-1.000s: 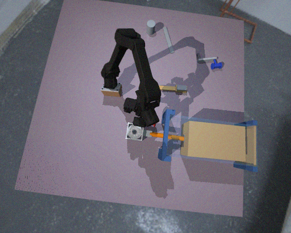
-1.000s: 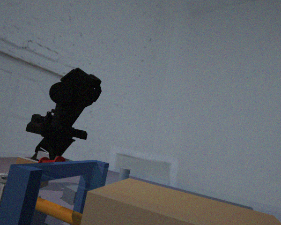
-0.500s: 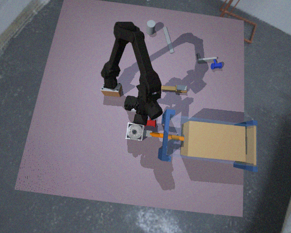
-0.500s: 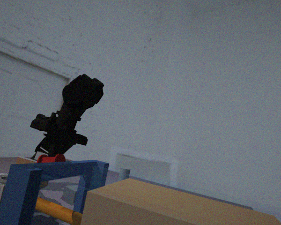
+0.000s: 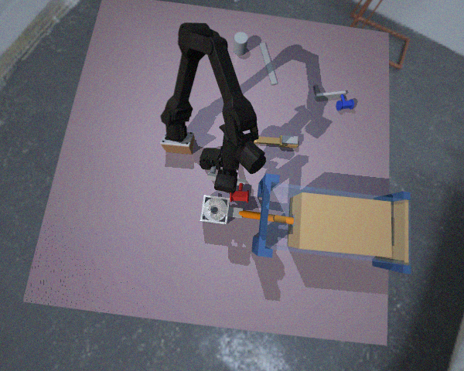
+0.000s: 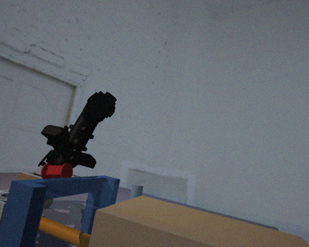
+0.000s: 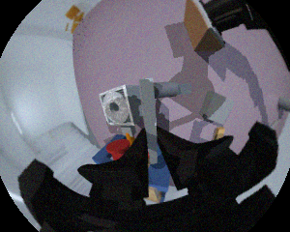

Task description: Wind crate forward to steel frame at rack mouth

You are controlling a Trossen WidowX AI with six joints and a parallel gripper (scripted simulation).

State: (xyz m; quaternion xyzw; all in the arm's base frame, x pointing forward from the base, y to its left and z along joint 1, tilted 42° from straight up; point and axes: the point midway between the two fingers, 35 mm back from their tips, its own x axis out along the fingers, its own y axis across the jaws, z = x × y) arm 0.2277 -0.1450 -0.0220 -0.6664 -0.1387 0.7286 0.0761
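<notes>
Now: gripper tip 50 mm short of the red knob, 30 mm to the left of it and 20 mm below it. From my gripper tip the other things lie so: red-knobbed crank handle (10 mm to the right, 10 mm ahead, 10 mm above); blue steel frame (140 mm ahead, 90 mm to the right, 30 mm below); grey block (160 mm to the left, 120 mm below, 10 mm behind).
</notes>
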